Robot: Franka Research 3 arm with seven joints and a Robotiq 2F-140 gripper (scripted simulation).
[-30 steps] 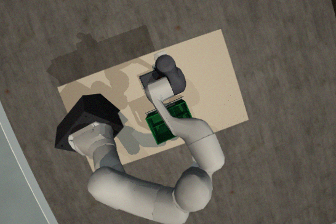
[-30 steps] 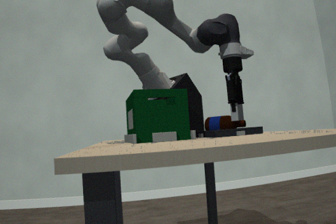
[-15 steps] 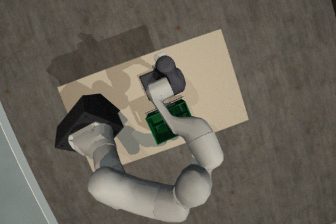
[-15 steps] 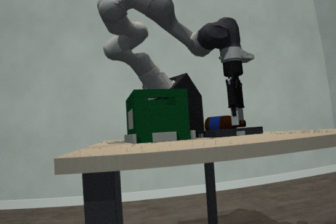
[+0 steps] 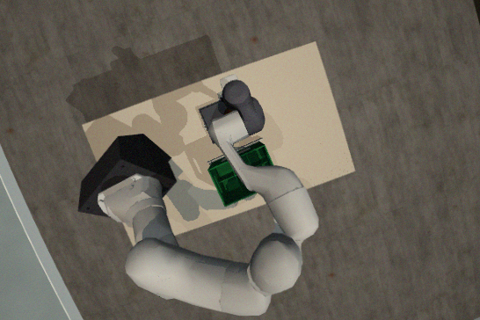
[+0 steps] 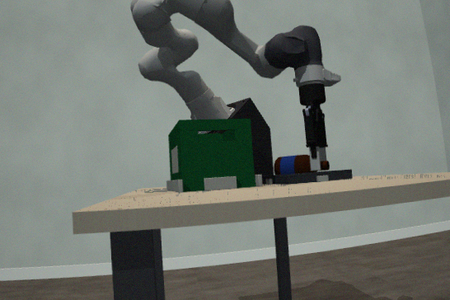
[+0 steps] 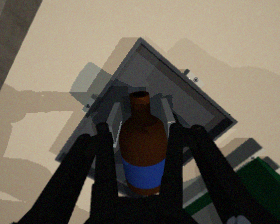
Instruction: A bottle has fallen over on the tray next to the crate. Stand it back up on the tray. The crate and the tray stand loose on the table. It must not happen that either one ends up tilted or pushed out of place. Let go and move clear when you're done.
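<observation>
Right now my hand is 3 cm past the bottle, 4 cm to the left of it and 2 cm above it. From my hand the other things lie so: dark grey tray 5 cm behind, 4 cm to the right, 5 cm below; then green crate 6 cm behind, 31 cm to the right, 2 cm above.
</observation>
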